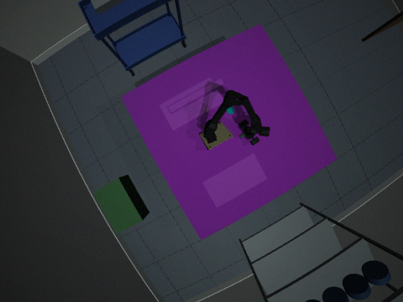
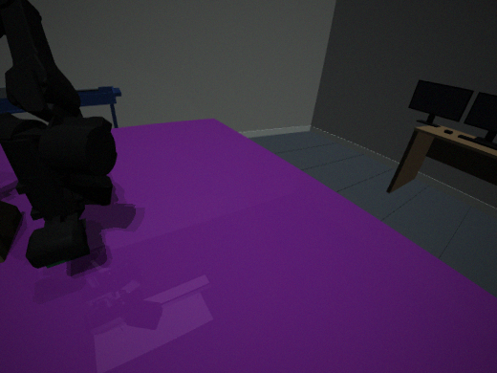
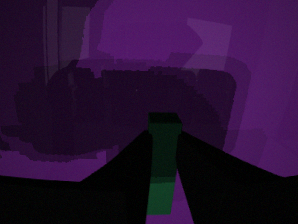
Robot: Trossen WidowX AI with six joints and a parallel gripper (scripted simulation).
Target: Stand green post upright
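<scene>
Right now my gripper tip is 4 cm past the cyan circle, 21 cm to the right of it and 1 cm above it. Also, from my gripper tip: green post: 2 cm behind.
</scene>
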